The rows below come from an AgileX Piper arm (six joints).
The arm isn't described. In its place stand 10 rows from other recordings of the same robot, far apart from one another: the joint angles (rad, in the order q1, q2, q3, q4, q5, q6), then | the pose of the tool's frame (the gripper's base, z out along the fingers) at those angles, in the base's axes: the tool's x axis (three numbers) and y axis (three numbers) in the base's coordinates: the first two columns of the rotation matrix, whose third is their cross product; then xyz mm.
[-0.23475, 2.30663, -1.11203, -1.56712, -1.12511, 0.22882] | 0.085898 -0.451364 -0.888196 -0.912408 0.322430 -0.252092 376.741 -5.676 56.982
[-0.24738, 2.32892, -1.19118, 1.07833, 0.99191, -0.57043] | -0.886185 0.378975 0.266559 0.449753 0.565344 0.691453 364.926 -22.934 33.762
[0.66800, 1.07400, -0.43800, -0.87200, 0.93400, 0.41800] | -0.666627 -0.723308 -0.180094 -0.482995 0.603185 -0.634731 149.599 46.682 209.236
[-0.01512, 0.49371, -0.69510, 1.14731, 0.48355, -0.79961] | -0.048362 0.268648 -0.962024 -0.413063 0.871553 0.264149 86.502 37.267 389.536
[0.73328, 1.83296, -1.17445, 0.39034, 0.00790, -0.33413] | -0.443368 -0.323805 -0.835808 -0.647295 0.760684 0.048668 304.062 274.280 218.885
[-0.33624, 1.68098, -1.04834, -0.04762, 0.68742, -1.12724] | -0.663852 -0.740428 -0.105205 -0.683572 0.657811 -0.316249 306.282 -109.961 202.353
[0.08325, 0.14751, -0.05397, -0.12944, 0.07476, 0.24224] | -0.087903 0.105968 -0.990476 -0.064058 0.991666 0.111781 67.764 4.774 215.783
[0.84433, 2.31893, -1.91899, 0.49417, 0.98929, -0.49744] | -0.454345 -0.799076 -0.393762 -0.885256 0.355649 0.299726 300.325 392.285 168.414
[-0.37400, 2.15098, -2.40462, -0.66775, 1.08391, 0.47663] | -0.461409 0.291545 -0.837916 0.777953 0.586978 -0.224157 426.128 -220.743 397.277
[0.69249, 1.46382, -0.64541, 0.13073, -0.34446, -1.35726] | 0.475909 -0.830367 -0.289829 -0.476177 0.033787 -0.878700 228.589 184.417 222.314
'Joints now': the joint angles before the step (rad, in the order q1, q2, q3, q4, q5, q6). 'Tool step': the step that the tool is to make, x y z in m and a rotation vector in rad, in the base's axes. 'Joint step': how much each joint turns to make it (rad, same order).
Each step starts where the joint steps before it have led.
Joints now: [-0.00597, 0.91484, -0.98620, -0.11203, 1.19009, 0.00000]
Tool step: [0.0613, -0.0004, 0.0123, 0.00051, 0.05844, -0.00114]
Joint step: [0.00002, 0.24147, -0.19341, 0.00000, 0.01044, 0.00001]
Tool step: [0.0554, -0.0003, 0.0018, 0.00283, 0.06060, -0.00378]
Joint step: [-0.00010, 0.21131, -0.18655, 0.00213, 0.03607, -0.00009]
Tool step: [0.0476, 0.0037, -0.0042, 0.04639, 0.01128, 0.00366]
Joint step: [0.00004, 0.16886, -0.15836, 0.04645, 0.00106, 0.00002]
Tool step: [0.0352, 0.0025, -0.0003, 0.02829, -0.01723, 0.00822]
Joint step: [0.00016, 0.12304, -0.14272, 0.03095, 0.00234, -0.00607]
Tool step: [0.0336, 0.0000, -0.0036, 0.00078, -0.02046, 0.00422]
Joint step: [-0.00012, 0.12045, -0.14174, 0.00281, 0.00070, -0.00448]
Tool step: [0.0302, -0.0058, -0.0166, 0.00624, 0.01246, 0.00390]
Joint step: [-0.01678, 0.11722, -0.10513, 0.01511, 0.00002, -0.02103]
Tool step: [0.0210, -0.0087, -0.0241, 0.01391, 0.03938, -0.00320]
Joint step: [-0.02304, 0.09197, -0.05213, 0.02059, -0.00009, -0.01977]
